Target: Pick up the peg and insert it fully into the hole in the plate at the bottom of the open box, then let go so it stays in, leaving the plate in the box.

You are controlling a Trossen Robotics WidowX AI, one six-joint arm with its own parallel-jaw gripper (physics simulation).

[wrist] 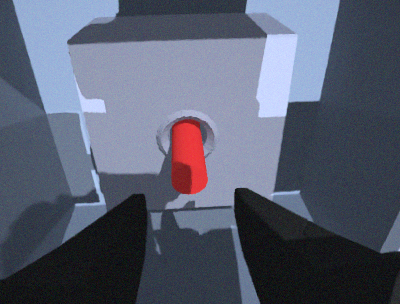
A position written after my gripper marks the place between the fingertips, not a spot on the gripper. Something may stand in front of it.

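Note:
Visible: a red peg (188,175), a grey square plate (137,76) and my gripper (190,203).

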